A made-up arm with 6 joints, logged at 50 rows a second.
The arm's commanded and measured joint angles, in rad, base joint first. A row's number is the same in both.
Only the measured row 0 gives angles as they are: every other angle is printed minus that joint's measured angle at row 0.
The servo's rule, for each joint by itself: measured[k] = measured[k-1] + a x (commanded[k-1-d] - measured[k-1]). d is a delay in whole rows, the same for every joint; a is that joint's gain. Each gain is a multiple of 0.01, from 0.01 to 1. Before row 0 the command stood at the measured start. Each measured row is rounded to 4 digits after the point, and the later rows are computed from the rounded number. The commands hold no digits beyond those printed.
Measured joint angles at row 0:
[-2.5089, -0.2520, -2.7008, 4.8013, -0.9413, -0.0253]
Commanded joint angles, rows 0 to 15:
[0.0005, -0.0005, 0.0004, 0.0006, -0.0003, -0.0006]
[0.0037, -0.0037, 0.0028, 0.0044, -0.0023, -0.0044]
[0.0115, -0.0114, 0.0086, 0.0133, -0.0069, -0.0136]
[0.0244, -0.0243, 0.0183, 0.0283, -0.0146, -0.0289]
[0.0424, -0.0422, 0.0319, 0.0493, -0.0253, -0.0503]
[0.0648, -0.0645, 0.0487, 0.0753, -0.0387, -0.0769]
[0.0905, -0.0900, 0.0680, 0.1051, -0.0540, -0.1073]
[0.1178, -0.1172, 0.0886, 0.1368, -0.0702, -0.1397]
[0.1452, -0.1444, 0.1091, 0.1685, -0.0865, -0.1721]
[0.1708, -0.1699, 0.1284, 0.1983, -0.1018, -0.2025]
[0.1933, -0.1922, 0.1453, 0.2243, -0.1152, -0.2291]
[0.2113, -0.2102, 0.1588, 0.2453, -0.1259, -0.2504]
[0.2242, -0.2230, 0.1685, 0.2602, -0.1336, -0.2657]
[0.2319, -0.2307, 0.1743, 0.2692, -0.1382, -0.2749]
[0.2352, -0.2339, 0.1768, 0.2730, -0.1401, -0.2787]
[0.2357, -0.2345, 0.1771, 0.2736, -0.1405, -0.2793]
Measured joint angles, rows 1 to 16:
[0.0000, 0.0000, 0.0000, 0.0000, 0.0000, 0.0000]
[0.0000, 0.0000, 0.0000, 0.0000, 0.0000, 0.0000]
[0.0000, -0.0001, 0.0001, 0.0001, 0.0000, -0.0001]
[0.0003, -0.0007, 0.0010, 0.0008, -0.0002, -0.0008]
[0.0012, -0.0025, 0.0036, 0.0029, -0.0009, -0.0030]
[0.0031, -0.0062, 0.0086, 0.0072, -0.0023, -0.0074]
[0.0062, -0.0123, 0.0165, 0.0144, -0.0046, -0.0147]
[0.0109, -0.0212, 0.0274, 0.0248, -0.0080, -0.0253]
[0.0173, -0.0329, 0.0412, 0.0385, -0.0126, -0.0392]
[0.0253, -0.0472, 0.0573, 0.0552, -0.0184, -0.0563]
[0.0349, -0.0637, 0.0749, 0.0745, -0.0252, -0.0760]
[0.0458, -0.0818, 0.0931, 0.0955, -0.0329, -0.0975]
[0.0576, -0.1006, 0.1108, 0.1174, -0.0411, -0.1199]
[0.0699, -0.1192, 0.1271, 0.1391, -0.0496, -0.1421]
[0.0822, -0.1368, 0.1412, 0.1597, -0.0580, -0.1631]
[0.0942, -0.1528, 0.1525, 0.1783, -0.0660, -0.1821]
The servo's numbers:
d 2
a 0.08 0.17 0.34 0.17 0.10 0.17

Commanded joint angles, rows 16 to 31:
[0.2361, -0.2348, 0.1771, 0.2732, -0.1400, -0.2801]
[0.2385, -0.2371, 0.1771, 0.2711, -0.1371, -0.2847]
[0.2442, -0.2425, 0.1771, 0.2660, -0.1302, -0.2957]
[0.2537, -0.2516, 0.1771, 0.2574, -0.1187, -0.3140]
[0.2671, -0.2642, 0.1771, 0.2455, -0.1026, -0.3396]
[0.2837, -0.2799, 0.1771, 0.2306, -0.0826, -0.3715]
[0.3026, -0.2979, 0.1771, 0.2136, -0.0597, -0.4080]
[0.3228, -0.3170, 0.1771, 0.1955, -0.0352, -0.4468]
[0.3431, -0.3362, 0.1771, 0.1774, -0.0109, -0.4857]
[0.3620, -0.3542, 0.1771, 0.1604, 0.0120, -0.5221]
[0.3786, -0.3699, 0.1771, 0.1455, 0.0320, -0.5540]
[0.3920, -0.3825, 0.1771, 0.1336, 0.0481, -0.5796]
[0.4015, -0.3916, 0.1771, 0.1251, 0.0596, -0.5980]
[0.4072, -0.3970, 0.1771, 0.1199, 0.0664, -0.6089]
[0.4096, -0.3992, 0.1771, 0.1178, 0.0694, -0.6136]
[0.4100, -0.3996, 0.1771, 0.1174, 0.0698, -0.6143]
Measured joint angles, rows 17 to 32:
[0.1055, -0.1666, 0.1608, 0.1944, -0.0734, -0.1985]
[0.1159, -0.1781, 0.1663, 0.2079, -0.0801, -0.2122]
[0.1255, -0.1877, 0.1700, 0.2190, -0.0861, -0.2237]
[0.1345, -0.1961, 0.1724, 0.2279, -0.0912, -0.2341]
[0.1433, -0.2040, 0.1740, 0.2344, -0.0951, -0.2446]
[0.1521, -0.2121, 0.1751, 0.2383, -0.0975, -0.2564]
[0.1613, -0.2210, 0.1758, 0.2395, -0.0980, -0.2705]
[0.1711, -0.2310, 0.1762, 0.2380, -0.0965, -0.2877]
[0.1816, -0.2424, 0.1765, 0.2339, -0.0928, -0.3082]
[0.1929, -0.2551, 0.1767, 0.2274, -0.0870, -0.3318]
[0.2049, -0.2689, 0.1768, 0.2189, -0.0794, -0.3580]
[0.2175, -0.2834, 0.1769, 0.2090, -0.0703, -0.3859]
[0.2304, -0.2981, 0.1770, 0.1982, -0.0601, -0.4145]
[0.2433, -0.3124, 0.1770, 0.1872, -0.0493, -0.4426]
[0.2560, -0.3259, 0.1770, 0.1766, -0.0384, -0.4690]
[0.2681, -0.3380, 0.1770, 0.1670, -0.0279, -0.4928]

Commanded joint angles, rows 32 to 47:
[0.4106, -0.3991, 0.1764, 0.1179, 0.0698, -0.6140]
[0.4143, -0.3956, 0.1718, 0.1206, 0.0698, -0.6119]
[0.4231, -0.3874, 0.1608, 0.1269, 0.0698, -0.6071]
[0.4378, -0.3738, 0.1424, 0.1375, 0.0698, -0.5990]
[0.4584, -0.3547, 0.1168, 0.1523, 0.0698, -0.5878]
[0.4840, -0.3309, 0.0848, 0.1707, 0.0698, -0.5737]
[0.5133, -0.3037, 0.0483, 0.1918, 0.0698, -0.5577]
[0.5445, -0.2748, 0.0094, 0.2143, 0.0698, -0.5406]
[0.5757, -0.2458, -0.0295, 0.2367, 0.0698, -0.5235]
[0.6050, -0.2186, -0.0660, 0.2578, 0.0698, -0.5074]
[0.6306, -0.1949, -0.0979, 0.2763, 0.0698, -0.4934]
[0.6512, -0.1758, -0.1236, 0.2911, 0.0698, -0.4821]
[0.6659, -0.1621, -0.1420, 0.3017, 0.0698, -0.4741]
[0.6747, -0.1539, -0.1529, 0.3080, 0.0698, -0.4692]
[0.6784, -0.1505, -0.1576, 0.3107, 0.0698, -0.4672]
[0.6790, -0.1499, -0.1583, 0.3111, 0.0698, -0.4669]
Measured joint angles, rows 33 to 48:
[0.2794, -0.3484, 0.1770, 0.1586, -0.0182, -0.5133]
[0.2898, -0.3571, 0.1770, 0.1516, -0.0094, -0.5305]
[0.2995, -0.3642, 0.1768, 0.1459, -0.0015, -0.5447]
[0.3087, -0.3695, 0.1751, 0.1416, 0.0056, -0.5561]
[0.3179, -0.3725, 0.1702, 0.1391, 0.0120, -0.5648]
[0.3275, -0.3727, 0.1607, 0.1388, 0.0178, -0.5706]
[0.3380, -0.3696, 0.1458, 0.1411, 0.0230, -0.5735]
[0.3497, -0.3630, 0.1251, 0.1461, 0.0277, -0.5735]
[0.3628, -0.3529, 0.0990, 0.1539, 0.0319, -0.5708]
[0.3773, -0.3396, 0.0685, 0.1642, 0.0357, -0.5657]
[0.3932, -0.3237, 0.0352, 0.1765, 0.0391, -0.5585]
[0.4101, -0.3058, 0.0008, 0.1903, 0.0422, -0.5498]
[0.4277, -0.2869, -0.0328, 0.2049, 0.0450, -0.5402]
[0.4456, -0.2680, -0.0637, 0.2196, 0.0475, -0.5303]
[0.4632, -0.2500, -0.0903, 0.2336, 0.0497, -0.5207]
[0.4801, -0.2337, -0.1116, 0.2462, 0.0517, -0.5119]

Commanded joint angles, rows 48 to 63:
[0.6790, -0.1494, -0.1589, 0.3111, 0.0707, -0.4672]
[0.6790, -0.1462, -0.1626, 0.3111, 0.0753, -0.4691]
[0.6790, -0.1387, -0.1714, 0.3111, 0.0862, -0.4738]
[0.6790, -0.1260, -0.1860, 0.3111, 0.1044, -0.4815]
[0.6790, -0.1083, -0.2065, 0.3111, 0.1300, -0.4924]
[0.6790, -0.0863, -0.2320, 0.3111, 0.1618, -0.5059]
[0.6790, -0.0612, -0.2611, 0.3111, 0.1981, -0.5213]
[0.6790, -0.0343, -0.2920, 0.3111, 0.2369, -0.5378]
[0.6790, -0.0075, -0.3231, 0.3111, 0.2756, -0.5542]
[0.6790, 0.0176, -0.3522, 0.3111, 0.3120, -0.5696]
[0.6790, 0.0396, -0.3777, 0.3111, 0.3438, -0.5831]
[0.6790, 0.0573, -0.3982, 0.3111, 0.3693, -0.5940]
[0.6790, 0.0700, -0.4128, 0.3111, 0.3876, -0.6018]
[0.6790, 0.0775, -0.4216, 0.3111, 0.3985, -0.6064]
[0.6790, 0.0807, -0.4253, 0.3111, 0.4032, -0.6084]
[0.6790, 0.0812, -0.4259, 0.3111, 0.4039, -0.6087]
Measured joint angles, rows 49 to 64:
[0.4960, -0.2196, -0.1272, 0.2572, 0.0535, -0.5043]
[0.5106, -0.2078, -0.1378, 0.2664, 0.0551, -0.4979]
[0.5241, -0.1979, -0.1450, 0.2740, 0.0567, -0.4927]
[0.5365, -0.1891, -0.1510, 0.2803, 0.0586, -0.4887]
[0.5479, -0.1805, -0.1579, 0.2855, 0.0614, -0.4862]
[0.5584, -0.1712, -0.1675, 0.2899, 0.0657, -0.4854]
[0.5680, -0.1605, -0.1808, 0.2935, 0.0721, -0.4866]
[0.5769, -0.1479, -0.1982, 0.2965, 0.0811, -0.4899]
[0.5851, -0.1332, -0.2196, 0.2990, 0.0928, -0.4952]
[0.5926, -0.1164, -0.2442, 0.3011, 0.1072, -0.5024]
[0.5995, -0.0979, -0.2710, 0.3028, 0.1240, -0.5112]
[0.6059, -0.0783, -0.2986, 0.3042, 0.1428, -0.5211]
[0.6117, -0.0583, -0.3255, 0.3054, 0.1629, -0.5316]
[0.6171, -0.0386, -0.3502, 0.3064, 0.1835, -0.5422]
[0.6221, -0.0201, -0.3715, 0.3072, 0.2039, -0.5523]
[0.6267, -0.0035, -0.3885, 0.3079, 0.2234, -0.5615]

